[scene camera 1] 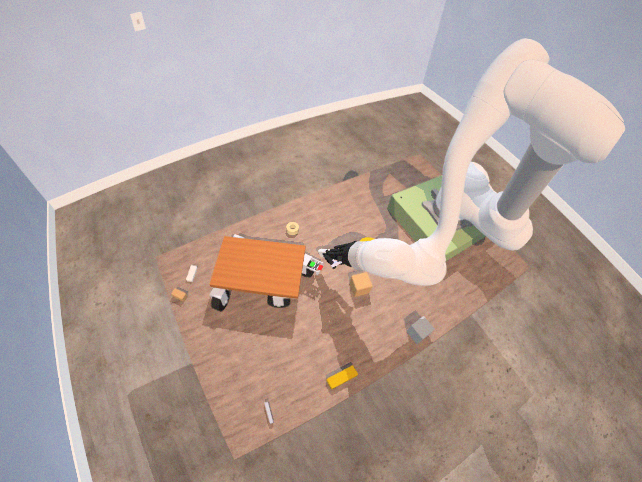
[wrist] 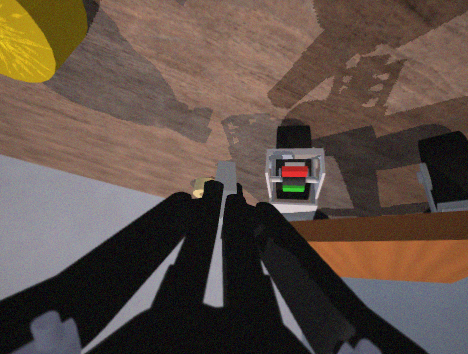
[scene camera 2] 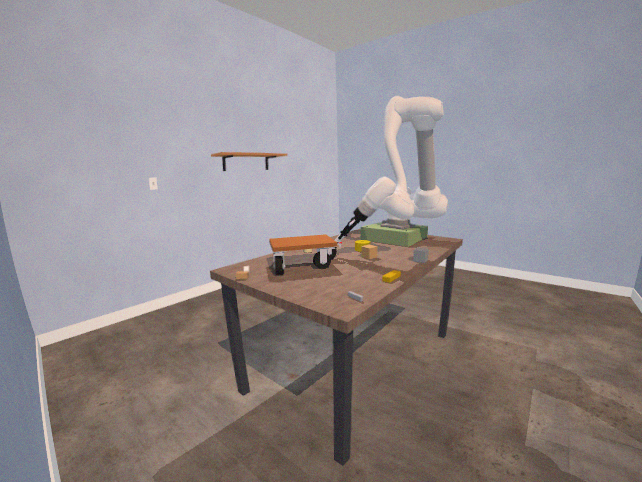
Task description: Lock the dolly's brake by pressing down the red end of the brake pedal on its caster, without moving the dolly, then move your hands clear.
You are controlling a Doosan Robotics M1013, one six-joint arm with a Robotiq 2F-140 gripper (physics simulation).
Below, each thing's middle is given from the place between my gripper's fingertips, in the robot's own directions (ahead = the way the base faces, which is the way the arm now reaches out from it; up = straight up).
Right now my hand is 7 cm short of the caster (wrist: 289, 210), 3 cm above it and 2 cm to the right of it. The rest, counted from my hand: dolly (scene camera 1: 269, 268) 24 cm ahead, 2 cm below, 1 cm to the right.
